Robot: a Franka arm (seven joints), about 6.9 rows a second.
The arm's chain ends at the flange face. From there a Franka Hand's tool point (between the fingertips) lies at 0.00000 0.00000 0.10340 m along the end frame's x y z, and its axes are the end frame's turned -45 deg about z.
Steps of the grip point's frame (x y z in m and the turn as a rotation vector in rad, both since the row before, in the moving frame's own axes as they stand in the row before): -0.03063, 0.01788, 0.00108, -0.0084, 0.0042, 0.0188; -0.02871, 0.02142, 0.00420, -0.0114, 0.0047, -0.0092; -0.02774, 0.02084, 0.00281, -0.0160, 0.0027, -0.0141; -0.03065, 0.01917, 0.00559, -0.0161, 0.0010, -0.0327; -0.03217, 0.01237, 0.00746, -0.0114, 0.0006, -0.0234; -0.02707, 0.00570, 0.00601, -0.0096, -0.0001, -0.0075
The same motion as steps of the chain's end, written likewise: -0.00993, 0.03399, 0.00108, -0.0030, 0.0089, 0.0188; -0.00633, 0.03496, 0.00421, -0.0047, 0.0114, -0.0092; -0.00625, 0.03339, 0.00282, -0.0094, 0.0132, -0.0141; -0.00939, 0.03414, 0.00560, -0.0107, 0.0121, -0.0327; -0.01489, 0.03072, 0.00747, -0.0076, 0.0085, -0.0234; -0.01581, 0.02247, 0.00601, -0.0069, 0.0067, -0.0075
